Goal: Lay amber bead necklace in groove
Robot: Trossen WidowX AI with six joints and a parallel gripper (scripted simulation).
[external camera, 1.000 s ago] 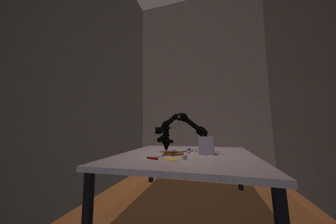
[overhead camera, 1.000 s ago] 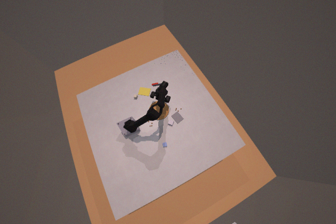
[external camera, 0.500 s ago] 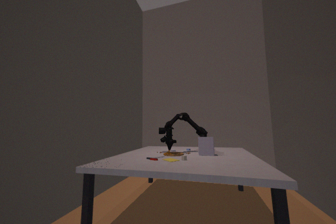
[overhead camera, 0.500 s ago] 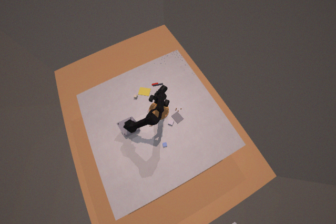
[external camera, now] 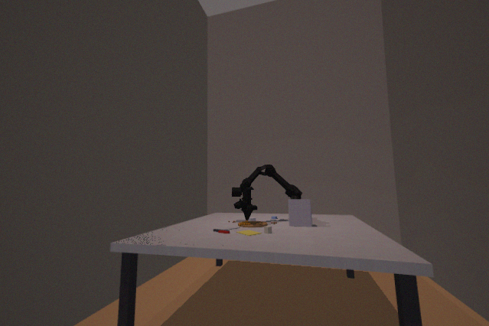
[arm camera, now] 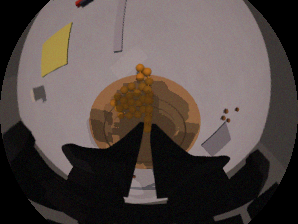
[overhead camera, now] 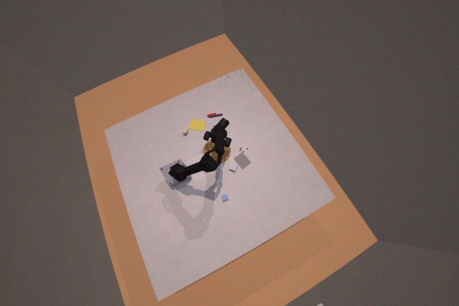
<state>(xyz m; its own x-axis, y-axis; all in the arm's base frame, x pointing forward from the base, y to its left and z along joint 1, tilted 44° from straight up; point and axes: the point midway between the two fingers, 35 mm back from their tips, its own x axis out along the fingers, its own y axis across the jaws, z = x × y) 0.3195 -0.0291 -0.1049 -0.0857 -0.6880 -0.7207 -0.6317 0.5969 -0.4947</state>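
The round bead board lies 30 mm behind my gripper tip, 30 mm to the right of it and 30 mm below it. Round my gripper tip: thin grey bar 70 mm ahead, 140 mm to the left, 30 mm below; yellow pad 60 mm behind, 240 mm to the left, 40 mm below; grey square plate 90 mm ahead, 190 mm to the right, 40 mm below.
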